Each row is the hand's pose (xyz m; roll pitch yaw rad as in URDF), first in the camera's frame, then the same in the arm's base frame.
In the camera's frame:
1: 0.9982 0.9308 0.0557 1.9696 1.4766 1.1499
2: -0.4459 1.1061 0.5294 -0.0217 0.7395 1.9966
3: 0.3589 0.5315 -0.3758 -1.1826 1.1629 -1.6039
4: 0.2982 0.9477 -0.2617 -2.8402 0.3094 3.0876
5: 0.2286 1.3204 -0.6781 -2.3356 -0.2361 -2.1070
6: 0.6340 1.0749 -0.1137 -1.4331 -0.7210 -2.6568
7: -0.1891 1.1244 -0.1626 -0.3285 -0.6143 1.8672
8: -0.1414 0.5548 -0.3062 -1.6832 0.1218 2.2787
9: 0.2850 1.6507 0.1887 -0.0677 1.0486 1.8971
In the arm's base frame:
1: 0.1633 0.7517 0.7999 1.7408 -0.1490 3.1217
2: 0.5421 -0.5225 0.0427 -1.2848 -0.4012 -2.4001
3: -0.3185 0.5023 0.1217 1.3181 0.2745 2.8605
4: -0.2001 0.1977 0.4100 1.6073 0.5404 -2.0127
5: -0.6125 -0.0658 0.6886 -1.7745 1.3608 0.5035
6: -0.0273 0.3818 0.7050 -2.0864 0.7991 -0.5162
7: -0.1305 -0.3008 0.2515 -2.3430 -0.4619 -0.8732
8: -0.2823 0.0874 -0.1651 2.9976 -0.2205 -1.7242
9: 0.2628 -0.2564 0.9360 -1.1322 -0.3358 -2.7307

